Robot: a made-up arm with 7 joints. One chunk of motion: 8 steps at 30 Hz.
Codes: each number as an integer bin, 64 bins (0 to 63) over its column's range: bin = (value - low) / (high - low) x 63, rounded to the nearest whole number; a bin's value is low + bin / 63 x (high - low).
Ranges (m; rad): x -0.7..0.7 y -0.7..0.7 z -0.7..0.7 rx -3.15..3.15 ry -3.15..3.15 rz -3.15..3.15
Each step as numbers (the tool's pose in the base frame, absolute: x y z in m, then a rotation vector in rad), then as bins.
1 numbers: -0.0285 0.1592 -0.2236 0.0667 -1.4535 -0.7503
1 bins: 30 39 21 32 17 24
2 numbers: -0.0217 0.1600 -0.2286 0.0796 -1.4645 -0.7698
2 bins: 31 39 21 32 17 24
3 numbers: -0.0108 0.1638 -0.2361 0.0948 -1.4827 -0.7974
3 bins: 31 39 21 32 17 24
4 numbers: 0.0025 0.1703 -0.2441 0.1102 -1.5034 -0.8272
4 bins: 32 39 21 33 16 23
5 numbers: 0.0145 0.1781 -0.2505 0.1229 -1.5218 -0.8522
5 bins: 32 40 20 33 16 23
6 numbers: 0.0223 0.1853 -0.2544 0.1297 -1.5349 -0.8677
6 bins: 33 40 20 33 16 23
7 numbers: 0.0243 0.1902 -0.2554 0.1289 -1.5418 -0.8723
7 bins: 33 40 20 33 16 23
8 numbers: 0.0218 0.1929 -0.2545 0.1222 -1.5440 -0.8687
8 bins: 32 40 20 33 16 23
